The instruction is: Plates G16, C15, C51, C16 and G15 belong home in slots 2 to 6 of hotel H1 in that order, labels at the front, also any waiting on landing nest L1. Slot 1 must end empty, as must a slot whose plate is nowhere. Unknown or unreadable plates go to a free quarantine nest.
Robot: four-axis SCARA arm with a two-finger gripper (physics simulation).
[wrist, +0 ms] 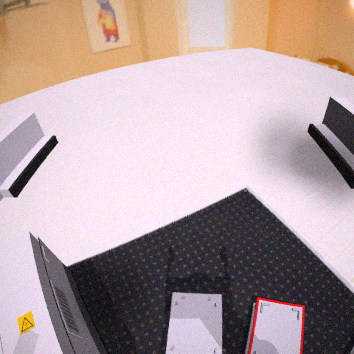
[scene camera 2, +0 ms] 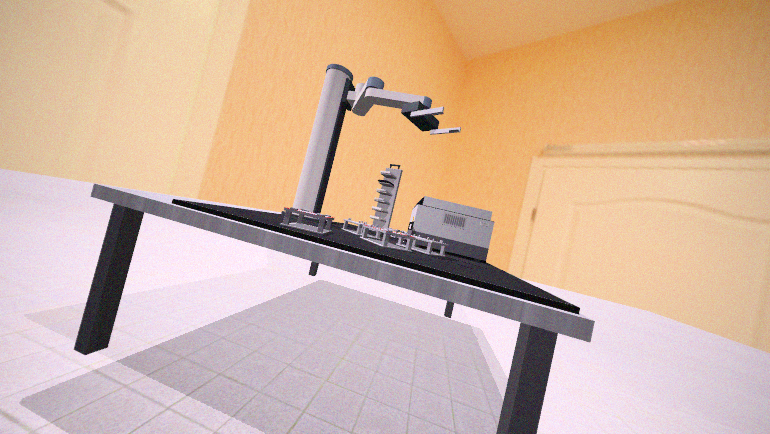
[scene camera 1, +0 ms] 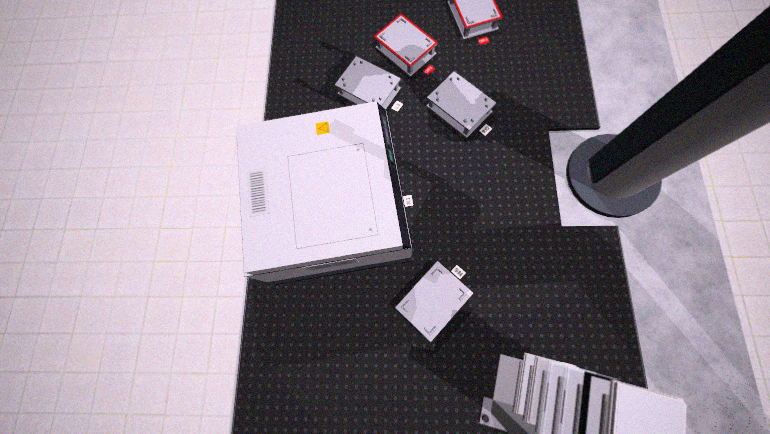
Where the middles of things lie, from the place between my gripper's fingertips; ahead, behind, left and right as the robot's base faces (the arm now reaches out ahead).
I see my gripper 40 cm past the rack base shelf [scene camera 1: 507, 372], 86 cm to the right of it and 54 cm above it.
